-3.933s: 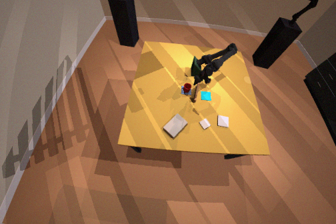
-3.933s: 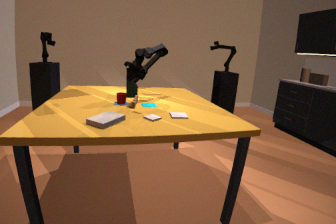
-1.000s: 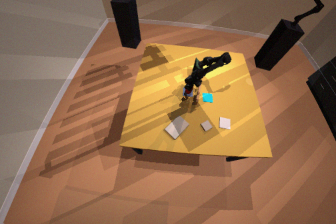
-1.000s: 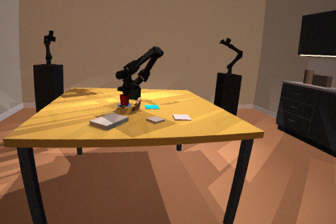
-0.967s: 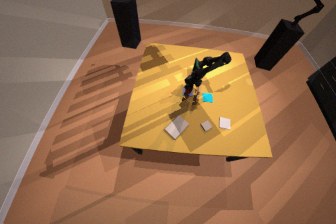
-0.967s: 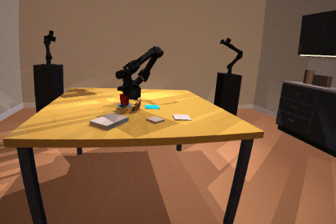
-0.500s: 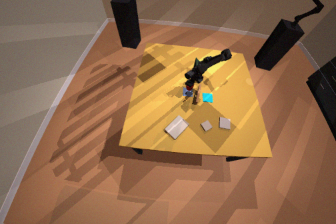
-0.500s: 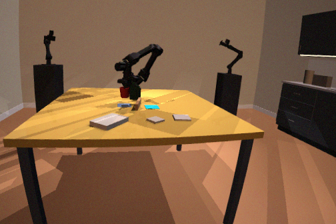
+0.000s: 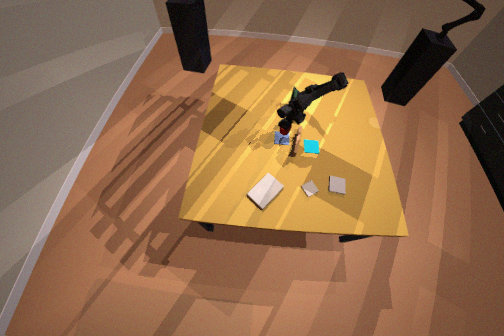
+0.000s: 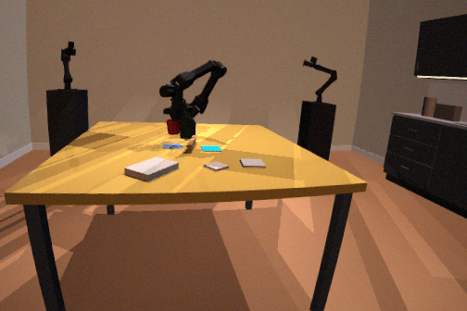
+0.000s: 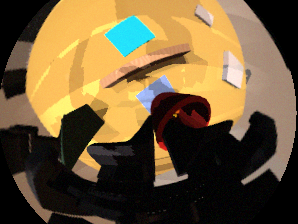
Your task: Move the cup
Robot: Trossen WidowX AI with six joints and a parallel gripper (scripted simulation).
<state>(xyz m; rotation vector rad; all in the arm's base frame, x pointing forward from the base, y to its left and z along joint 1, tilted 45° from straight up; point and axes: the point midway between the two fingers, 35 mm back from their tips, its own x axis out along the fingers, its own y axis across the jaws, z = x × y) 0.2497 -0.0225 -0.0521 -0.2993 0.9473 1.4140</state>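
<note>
Now: gripper tip 50 mm short of the teal pad, 190 mm to the right of it and 110 mm above it. The rest, counted from my gripper tip: red cup (30 mm ahead, 10 mm to the right); then wooden stick (40 mm ahead, 90 mm to the left, 90 mm below); then light blue pad (30 mm ahead, 10 mm to the right, 110 mm below).
</note>
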